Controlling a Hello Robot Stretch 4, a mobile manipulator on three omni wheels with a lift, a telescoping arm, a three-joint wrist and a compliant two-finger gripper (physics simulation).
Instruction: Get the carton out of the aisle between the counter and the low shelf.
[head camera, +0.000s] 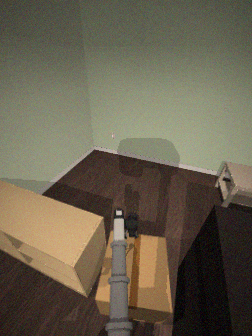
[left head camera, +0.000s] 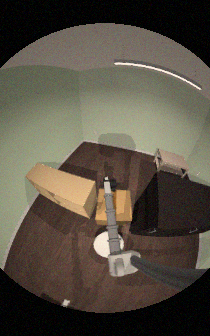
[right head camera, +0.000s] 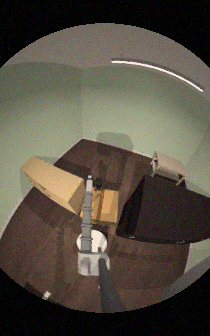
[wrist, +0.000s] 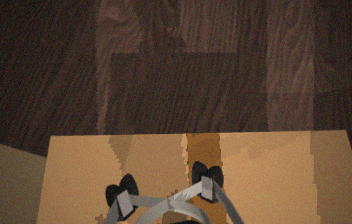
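Pixels of known places: gripper, fingertip midpoint: (head camera: 130, 237) (left head camera: 110, 190) (wrist: 165, 181); robot's base at its link origin: (left head camera: 107, 243) (right head camera: 92, 241).
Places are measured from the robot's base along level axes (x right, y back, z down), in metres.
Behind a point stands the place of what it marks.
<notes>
The carton (head camera: 152, 270) {x 0.230, y -0.496, z -0.378 m} (left head camera: 125, 204) {x 0.271, y -0.508, z -0.378 m} (right head camera: 111, 202) {x 0.268, y -0.547, z -0.378 m} (wrist: 270, 170) {x 0.240, y -0.694, z -0.378 m} is an orange-tan box with a darker tape strip. It stands on the floor between the low tan shelf (head camera: 45, 220) {x -0.541, y -0.766, z -0.582 m} (left head camera: 62, 187) {x -0.539, y -0.702, z -0.582 m} (right head camera: 55, 182) {x -0.479, y -0.697, z -0.582 m} on the left and the black counter (head camera: 200, 260) {x 0.476, y -0.456, z -0.610 m} (left head camera: 175, 200) {x 0.614, y -0.255, z -0.882 m} (right head camera: 160, 210) {x 0.597, y -0.234, z -0.882 m} on the right. Its left side is close to the shelf's near corner; whether they touch is unclear. My gripper (wrist: 165, 181) {x 0.088, y -0.705, z -0.447 m} is open, its two dark fingertips apart over the carton's far part, one above the tape strip. The arm hides part of the carton in the head views.
A small pale table (head camera: 241, 182) {x 1.472, y -1.360, z -0.422 m} (left head camera: 172, 159) {x 1.754, y -1.343, z -0.422 m} (right head camera: 170, 162) {x 1.824, y -1.393, z -0.422 m} stands beyond the counter at the back right. Green walls meet in a corner behind the aisle. A white round disc (left head camera: 101, 245) {x -0.095, y 0.009, z -0.187 m} (right head camera: 89, 240) shows under the arm, on the near side of the carton.
</notes>
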